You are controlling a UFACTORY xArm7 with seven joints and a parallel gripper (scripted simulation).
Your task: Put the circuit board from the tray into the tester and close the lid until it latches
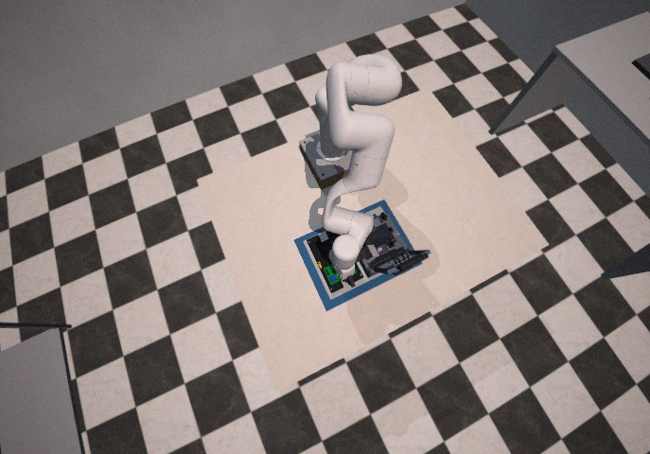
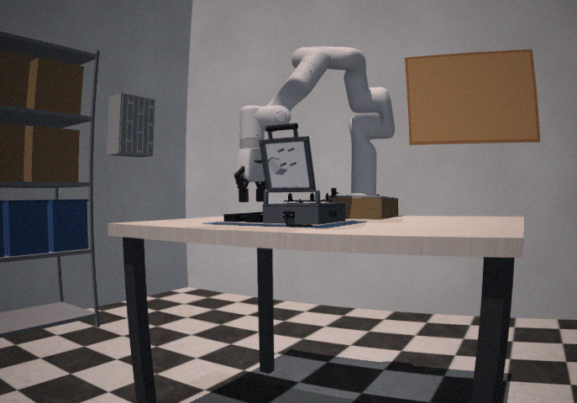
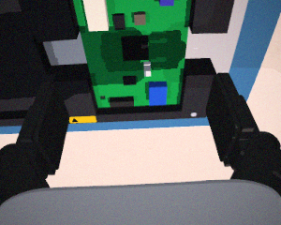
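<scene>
Right now the green circuit board is 50 mm below my hand. Round my hand: tester lid (100 mm ahead, 160 mm to the left, 110 mm above); then latch hook (70 mm behind, 240 mm to the left, 10 mm above).
</scene>
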